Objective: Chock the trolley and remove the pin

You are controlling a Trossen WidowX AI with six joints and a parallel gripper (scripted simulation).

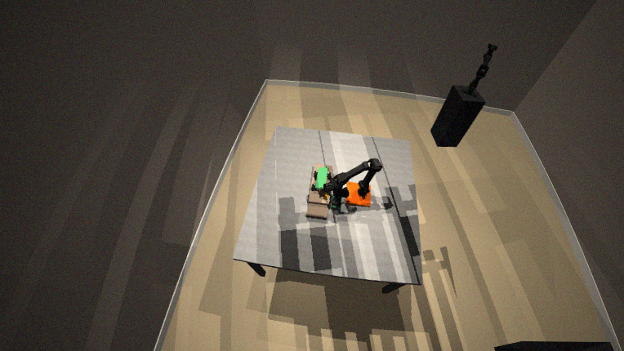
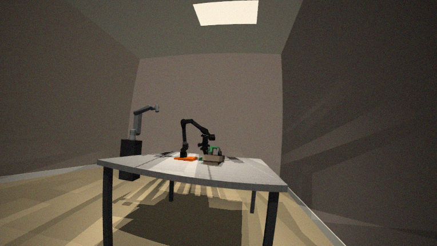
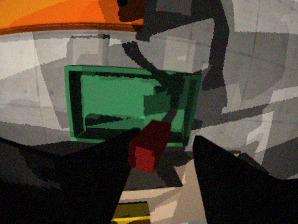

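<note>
Now: gripper tip 6 cm above the green tray, 2 cm to the left of it and 1 cm past it. The rest, counted from my gripper tip: tan ramp 16 cm to the right, 10 cm ahead, 1 cm below; red-headed stop pin 1 cm below; yellow chock 7 cm ahead, 5 cm to the right, 3 cm above.
</note>
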